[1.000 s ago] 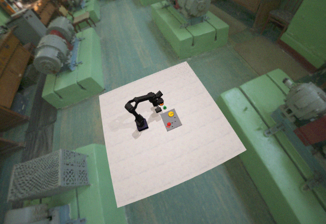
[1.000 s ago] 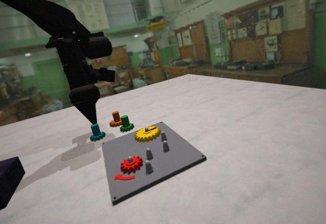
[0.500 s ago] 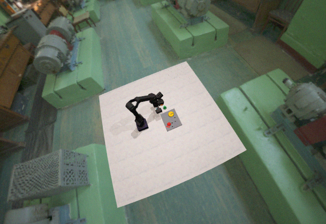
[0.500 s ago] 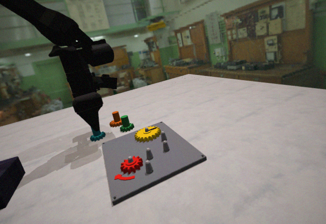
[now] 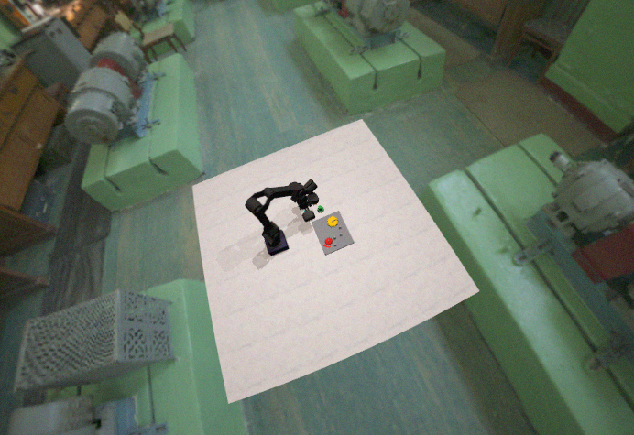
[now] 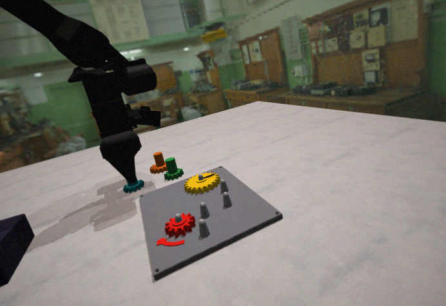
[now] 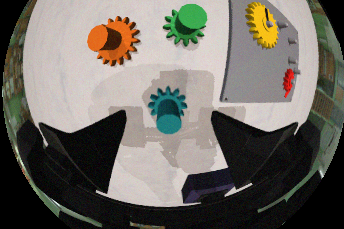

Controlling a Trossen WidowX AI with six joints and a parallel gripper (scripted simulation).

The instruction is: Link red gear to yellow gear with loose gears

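My gripper tip is 30 mm short of the red gear, 210 mm to the left of it and 10 mm above it. From my gripper tip the other things lie so: orange gear 70 mm ahead, 50 mm to the left, 10 mm below; green gear 80 mm ahead, 20 mm to the right, 10 mm below; teal gear 10 mm below.
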